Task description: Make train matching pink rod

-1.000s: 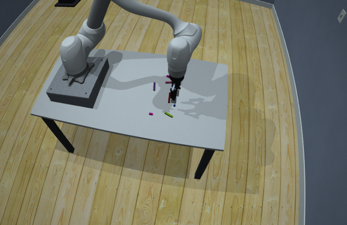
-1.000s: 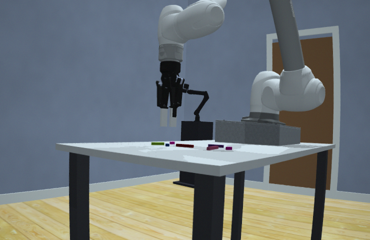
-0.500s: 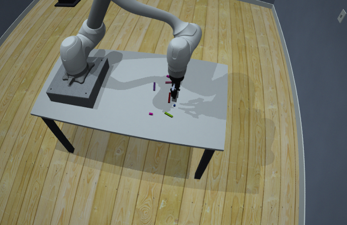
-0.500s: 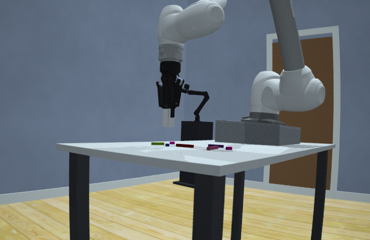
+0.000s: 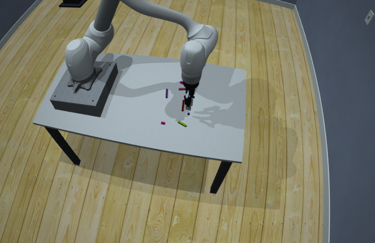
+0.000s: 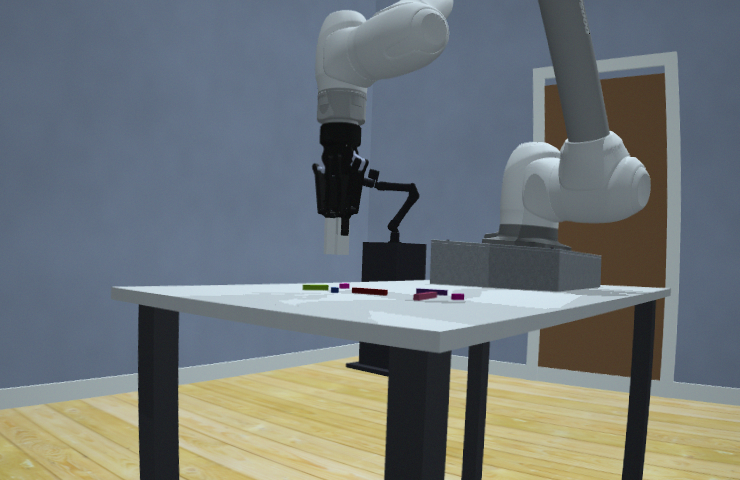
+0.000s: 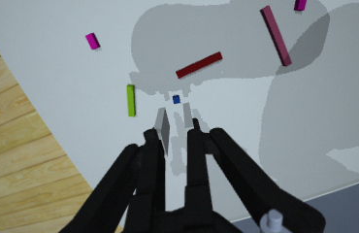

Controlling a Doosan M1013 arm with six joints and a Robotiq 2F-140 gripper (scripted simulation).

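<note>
Right now my hand is 100 mm above the blue rod. Round my hand: red rod 40 mm behind, 50 mm to the left, 100 mm below; pink rod 60 mm behind, 160 mm to the left, 100 mm below; lime rod 20 mm behind, 70 mm to the right, 100 mm below.
</note>
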